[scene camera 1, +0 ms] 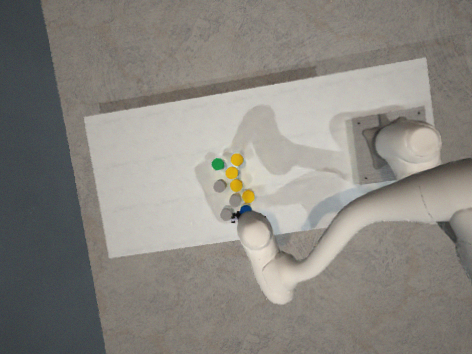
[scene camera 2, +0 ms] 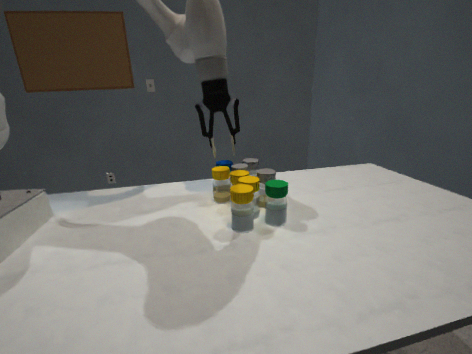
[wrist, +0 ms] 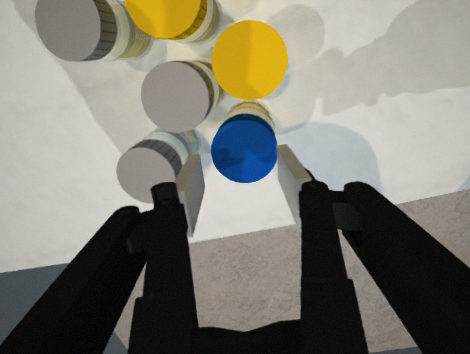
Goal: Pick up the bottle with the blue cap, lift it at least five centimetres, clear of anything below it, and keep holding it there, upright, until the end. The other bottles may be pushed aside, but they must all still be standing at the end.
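Frame: origin at the arm's base, x ahead, y left, z up, level; millimetres.
Where they show: gripper, fingertip midpoint: (scene camera 2: 224,155) (wrist: 239,167).
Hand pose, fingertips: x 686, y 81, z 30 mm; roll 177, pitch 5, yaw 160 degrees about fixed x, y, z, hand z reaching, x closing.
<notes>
Things, the pixels of their centre, and the offset from my fingertips. Level surfaces: height alone.
- bottle with the blue cap, body centre: (wrist: 247,135) (scene camera 2: 225,177) (scene camera 1: 246,210) dx -3, dy -2, dz -75 mm
- yellow-capped bottle, body centre: (wrist: 251,61) (scene camera 2: 221,184) (scene camera 1: 248,195) dx -36, dy -62, dz -75 mm
- green-capped bottle, body centre: (scene camera 2: 276,202) (scene camera 1: 218,164) dx +45, dy -246, dz -75 mm
- white table, its level: dz -128 mm
The bottle with the blue cap (scene camera 1: 245,209) (scene camera 2: 224,163) (wrist: 244,150) stands upright on the table at the group's near edge in the wrist view; its body is mostly hidden. My gripper (scene camera 2: 224,153) (wrist: 239,167) is open, with nothing between its fingers. It points down, its fingertips just above the blue cap's height in scene camera 2. In the wrist view the cap shows between and slightly beyond the fingertips, near the right one. In scene camera 1 the wrist hides most of the gripper. The left finger overlaps the edge of a grey-capped bottle (wrist: 146,174) in the wrist view.
A yellow-capped bottle (scene camera 1: 248,196) (scene camera 2: 221,180) (wrist: 249,60) and a grey-capped bottle (scene camera 1: 235,200) (wrist: 175,96) stand close to the blue-capped one. More yellow-capped bottles, another grey-capped bottle (scene camera 1: 219,186) and a green-capped bottle (scene camera 1: 218,164) (scene camera 2: 276,202) stand upright on the white table (scene camera 1: 145,175) (scene camera 2: 360,250).
</notes>
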